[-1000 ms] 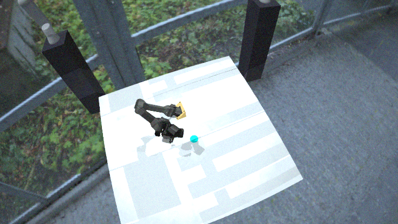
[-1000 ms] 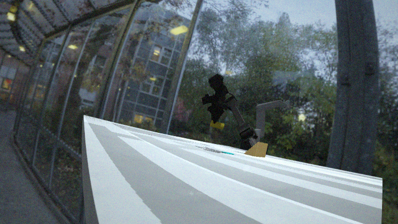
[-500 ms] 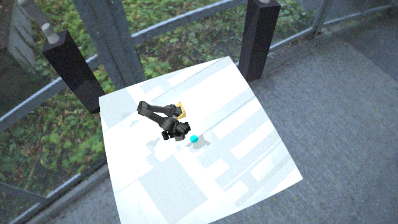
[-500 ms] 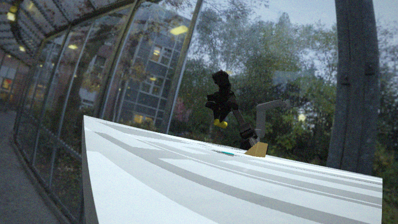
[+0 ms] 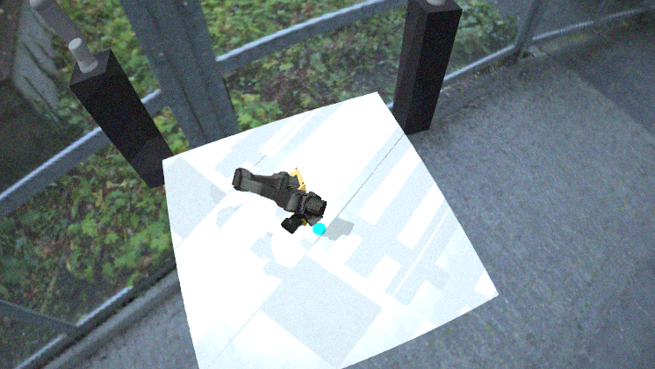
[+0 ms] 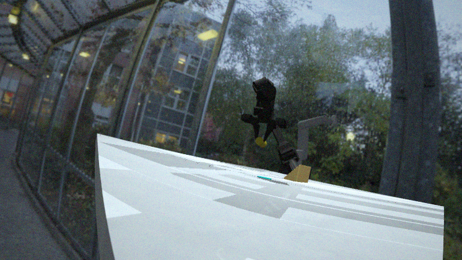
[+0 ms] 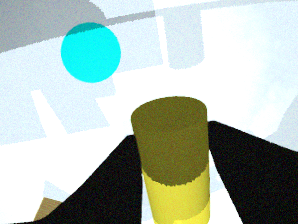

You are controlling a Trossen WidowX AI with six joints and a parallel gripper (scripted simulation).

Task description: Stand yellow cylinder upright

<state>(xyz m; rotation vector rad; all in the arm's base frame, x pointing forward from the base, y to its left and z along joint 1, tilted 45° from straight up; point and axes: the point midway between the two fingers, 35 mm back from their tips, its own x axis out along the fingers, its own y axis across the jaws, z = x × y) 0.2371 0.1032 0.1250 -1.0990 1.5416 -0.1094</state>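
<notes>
My gripper tip is now 20 mm past the yellow tall cylinder and 10 mm to the left of it. The rest, counted from my gripper tip: cyan circle (10 mm behind, 60 mm to the left, 140 mm below).
</notes>
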